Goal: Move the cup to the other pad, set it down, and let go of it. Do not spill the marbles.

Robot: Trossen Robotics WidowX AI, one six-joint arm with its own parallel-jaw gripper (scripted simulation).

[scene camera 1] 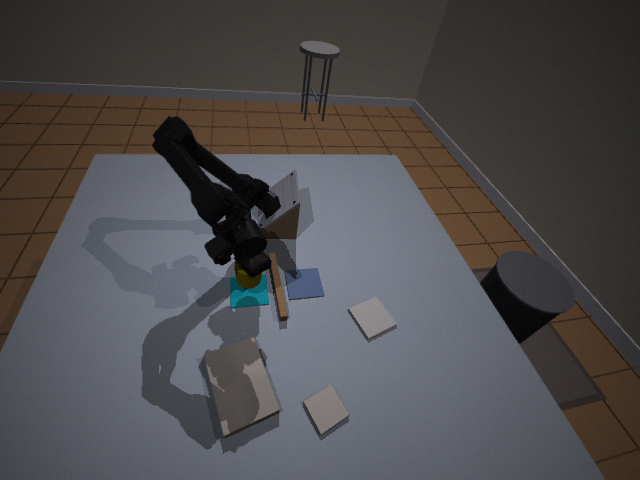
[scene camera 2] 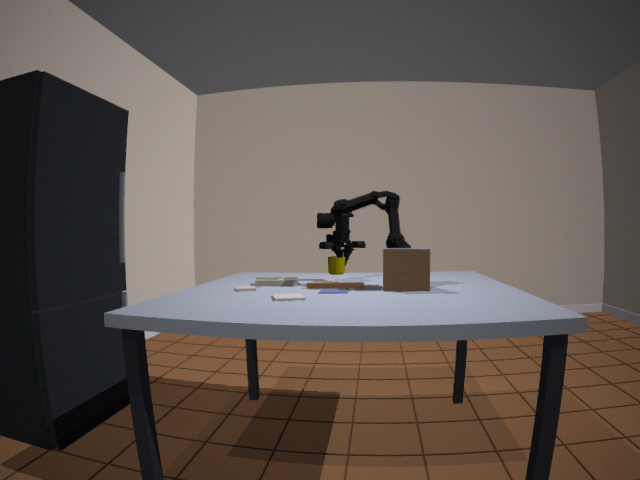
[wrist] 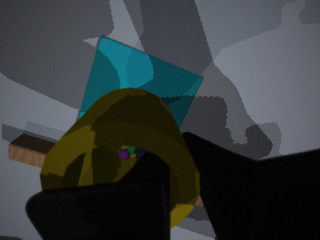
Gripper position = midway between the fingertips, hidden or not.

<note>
In view: the gripper point(scene camera 1: 242, 266), a grey slab point(scene camera 1: 244, 397), a blue pad point(scene camera 1: 303, 283), a teal pad point(wrist: 115, 66) and a wooden bar point(wrist: 30, 150).
The gripper also shows in scene camera 2 point(scene camera 2: 342, 266) and in the wrist view point(wrist: 174, 140). The wrist view does not show the grey slab: it is out of frame.
</note>
